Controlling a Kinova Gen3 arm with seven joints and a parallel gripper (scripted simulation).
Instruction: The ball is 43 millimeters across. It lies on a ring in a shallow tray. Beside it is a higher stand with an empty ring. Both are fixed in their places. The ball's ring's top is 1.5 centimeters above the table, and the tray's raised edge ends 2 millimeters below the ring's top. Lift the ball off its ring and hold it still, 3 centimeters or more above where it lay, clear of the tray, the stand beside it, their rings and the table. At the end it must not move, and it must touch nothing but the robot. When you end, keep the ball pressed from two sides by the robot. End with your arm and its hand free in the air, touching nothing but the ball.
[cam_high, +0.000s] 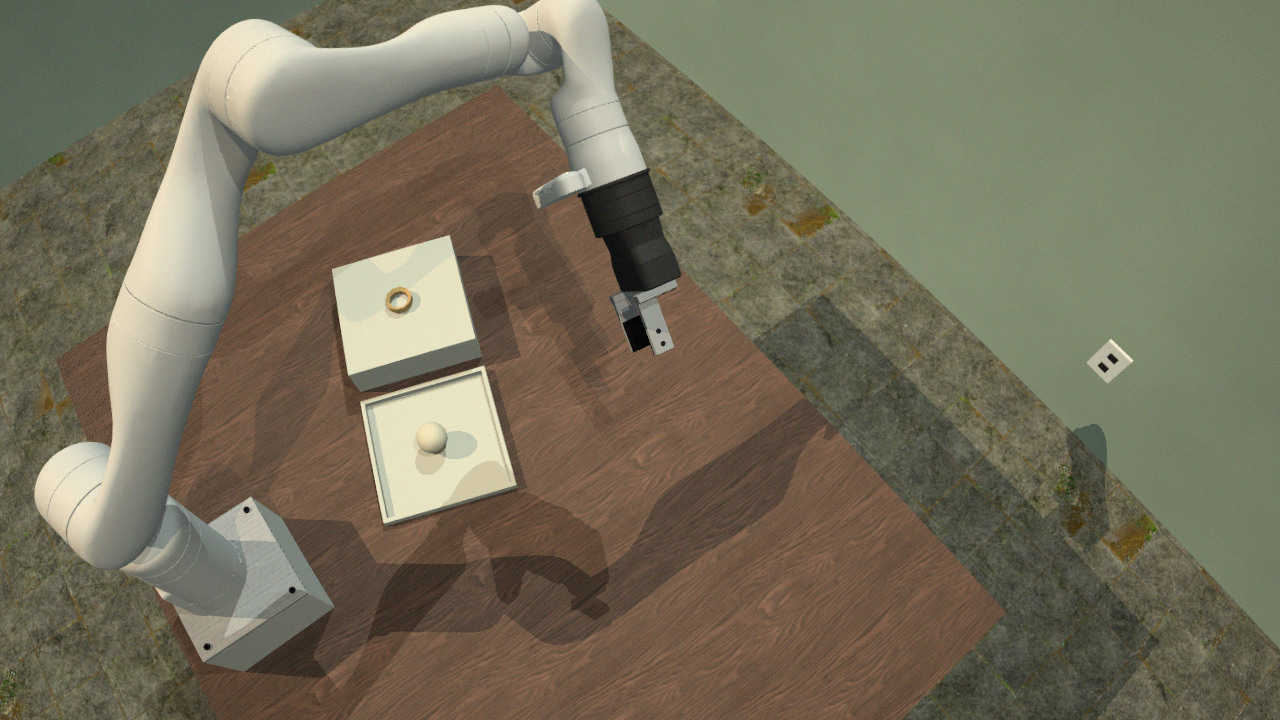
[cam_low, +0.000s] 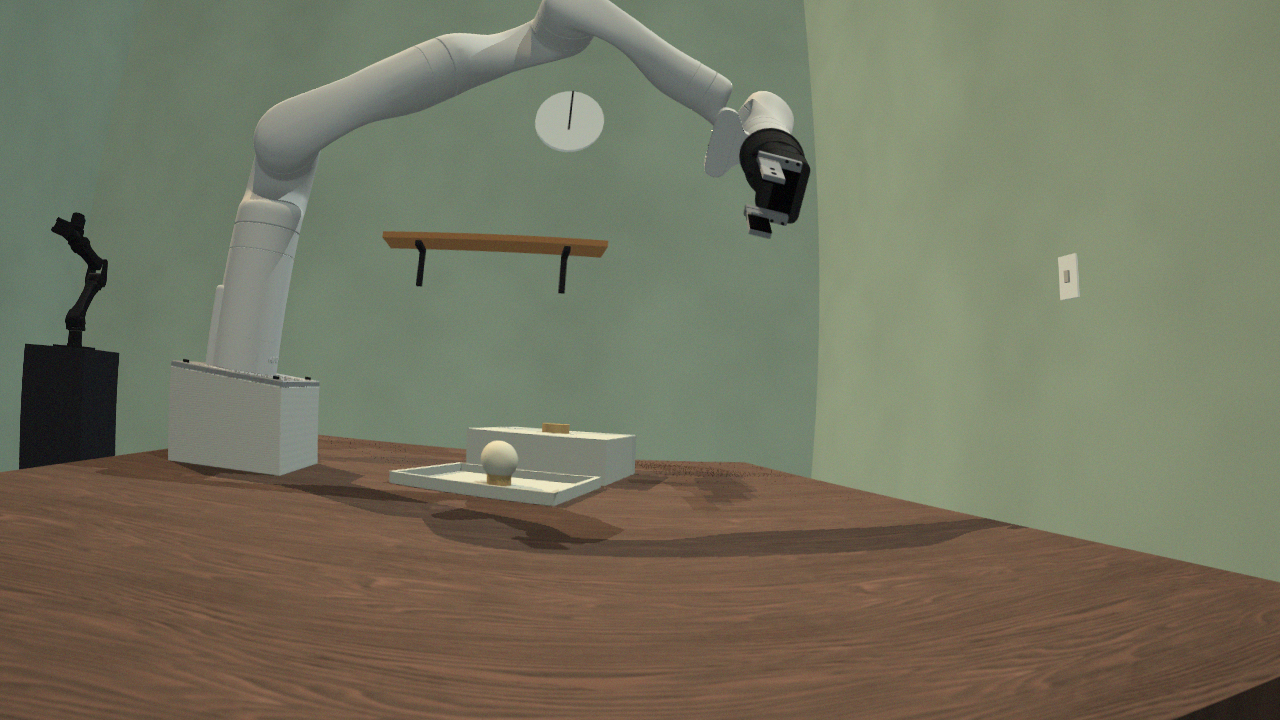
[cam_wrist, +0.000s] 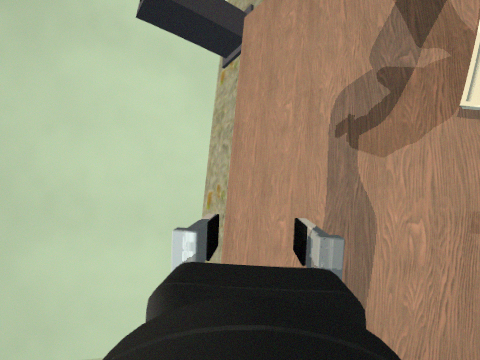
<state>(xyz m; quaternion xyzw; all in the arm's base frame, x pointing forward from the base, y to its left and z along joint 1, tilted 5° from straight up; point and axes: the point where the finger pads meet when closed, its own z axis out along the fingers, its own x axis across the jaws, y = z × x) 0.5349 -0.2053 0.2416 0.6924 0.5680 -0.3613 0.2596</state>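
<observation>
My gripper is now 22 cm past the cream ball, 20 cm to the right of it and 27 cm above it. The rest, counted from my hand: stand: 12 cm behind, 39 cm to the left, 26 cm below; shallow cream tray: 22 cm behind, 20 cm to the left, 30 cm below.
</observation>
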